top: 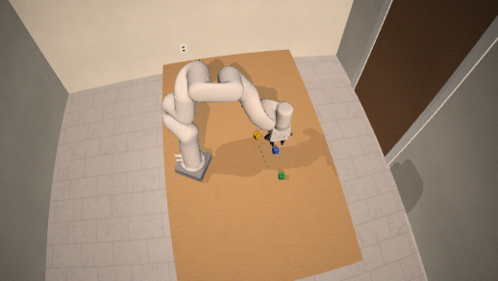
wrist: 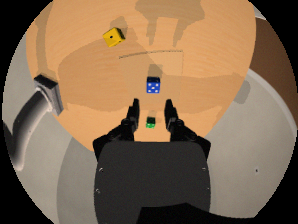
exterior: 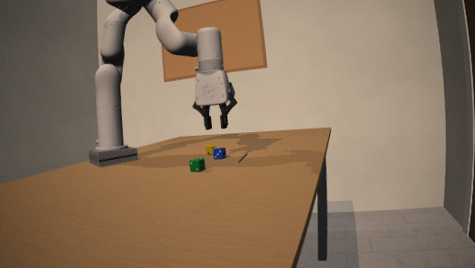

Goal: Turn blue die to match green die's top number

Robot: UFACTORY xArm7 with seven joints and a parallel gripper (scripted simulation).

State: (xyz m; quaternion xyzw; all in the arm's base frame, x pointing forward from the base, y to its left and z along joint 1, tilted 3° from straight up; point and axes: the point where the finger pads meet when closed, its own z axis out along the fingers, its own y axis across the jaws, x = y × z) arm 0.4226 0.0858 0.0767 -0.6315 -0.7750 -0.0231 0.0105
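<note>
Now: hand 90 mm above the blue die. From my hand the other things lie so: green die (150 mm to the right, 100 mm below, 30 mm ahead); yellow die (100 mm below, 100 mm behind, 90 mm to the left).
</note>
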